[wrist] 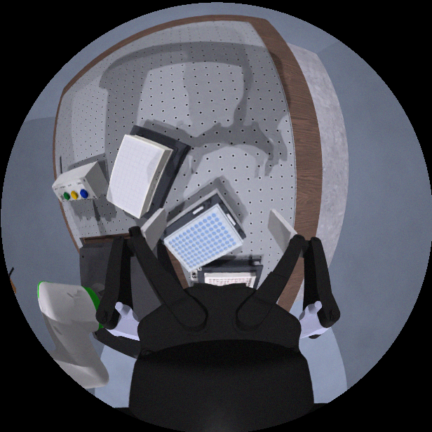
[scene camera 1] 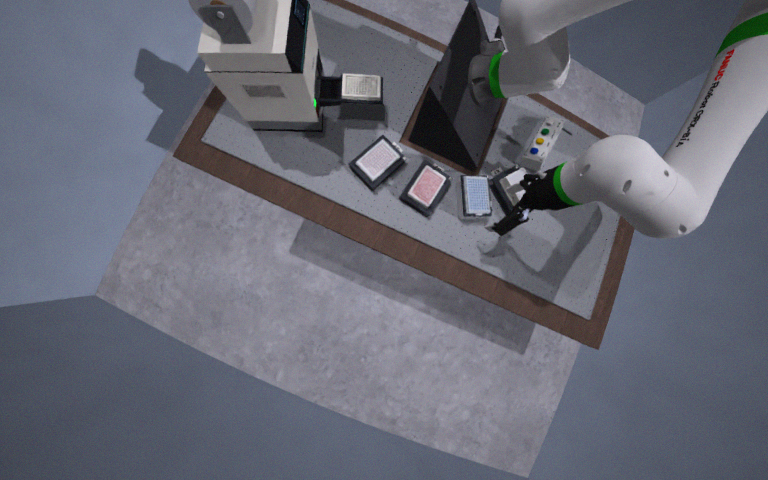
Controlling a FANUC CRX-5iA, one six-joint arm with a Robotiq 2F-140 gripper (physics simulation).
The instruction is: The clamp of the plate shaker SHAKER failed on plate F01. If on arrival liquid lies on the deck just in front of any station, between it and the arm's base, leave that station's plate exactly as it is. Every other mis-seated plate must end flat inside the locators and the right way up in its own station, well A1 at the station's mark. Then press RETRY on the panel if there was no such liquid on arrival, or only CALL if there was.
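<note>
My gripper is open and empty, above the deck by the blue plate and the white plate. The white plate has a blank top with a faint grid. It sits off-centre on its dark station and looks raised. The blue-welled plate lies on its station, whose dark rim shows at two sides in the wrist view. A red plate and a pink plate lie on dark stations. Station names and A1 marks are unreadable. I cannot tell whether liquid lies on the deck.
The panel with green, yellow and blue buttons stands beside the white plate's station. A tall white machine holds out a pale plate on a tray. The dark arm base stands behind the stations. Wood edging borders the deck.
</note>
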